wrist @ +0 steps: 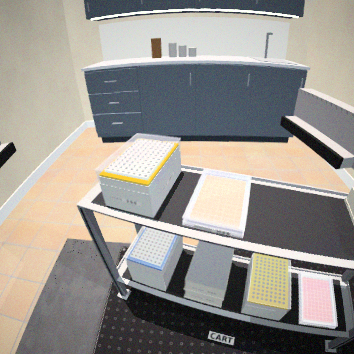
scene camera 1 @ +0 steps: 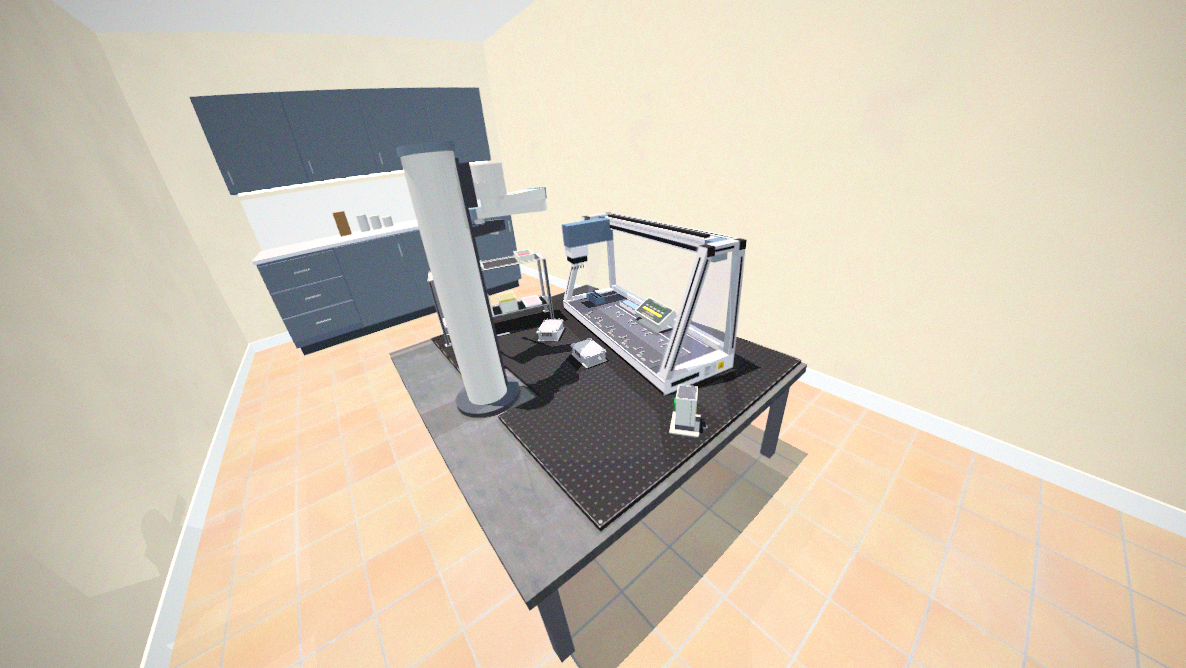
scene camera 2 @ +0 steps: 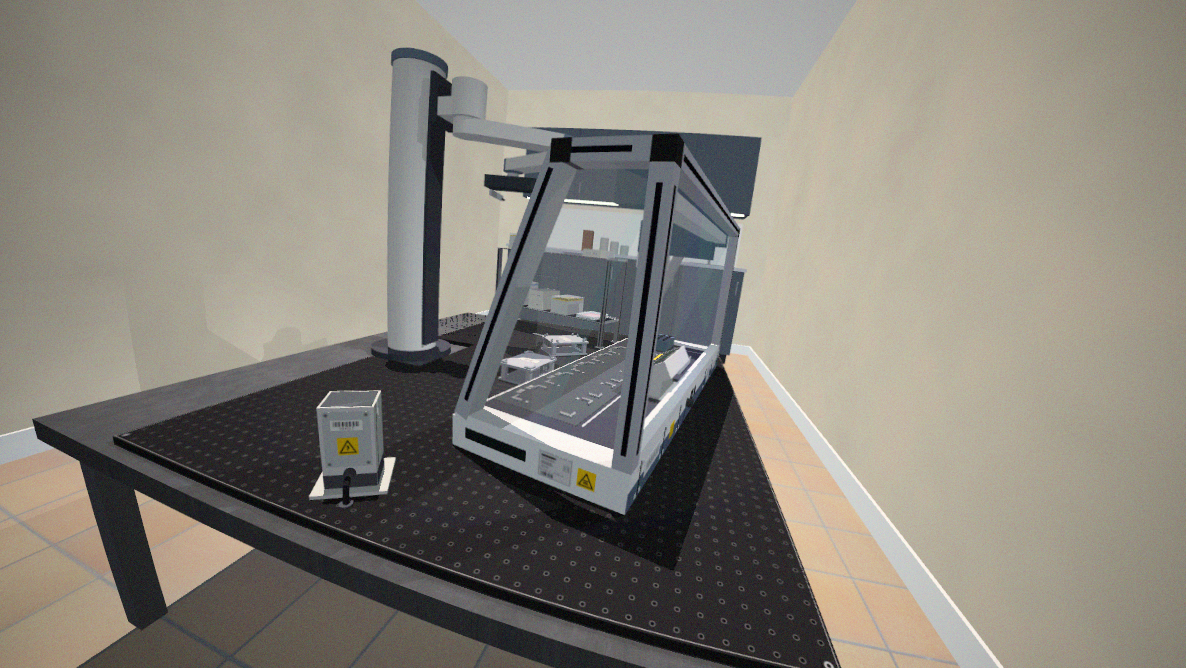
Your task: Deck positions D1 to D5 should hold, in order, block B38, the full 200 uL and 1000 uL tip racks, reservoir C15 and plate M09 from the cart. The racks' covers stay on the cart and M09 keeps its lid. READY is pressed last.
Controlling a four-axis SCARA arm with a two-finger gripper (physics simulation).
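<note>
My gripper (wrist: 146, 111) is open and empty, high in front of the cart (wrist: 103, 250) (scene camera 1: 546, 286). In the wrist view, the upper shelf holds a yellow-rimmed tip rack (wrist: 142, 157) under a clear cover and an orange-welled plate (wrist: 222, 197) to its right. The lower shelf holds, left to right, a blue-rimmed rack (wrist: 156, 247), grey stacked blocks (wrist: 210, 262), a yellow-topped rack (wrist: 270, 280) and a pink plate (wrist: 318, 300). Their lettering is too small to read. The deck (scene camera 1: 618, 331) (scene camera 2: 572, 381) shows position corner marks. A green and yellow panel (scene camera 1: 657, 309) stands behind them; READY cannot be made out.
A white frame with a blue head (scene camera 1: 585, 232) surrounds the deck. Two low white stands (scene camera 1: 550, 330) (scene camera 1: 588, 353) lie between cart and deck. A grey box (scene camera 1: 686, 408) (scene camera 2: 349, 435) on a white base stands near the table edge. The arm's column (scene camera 1: 460, 273) rises opposite the deck.
</note>
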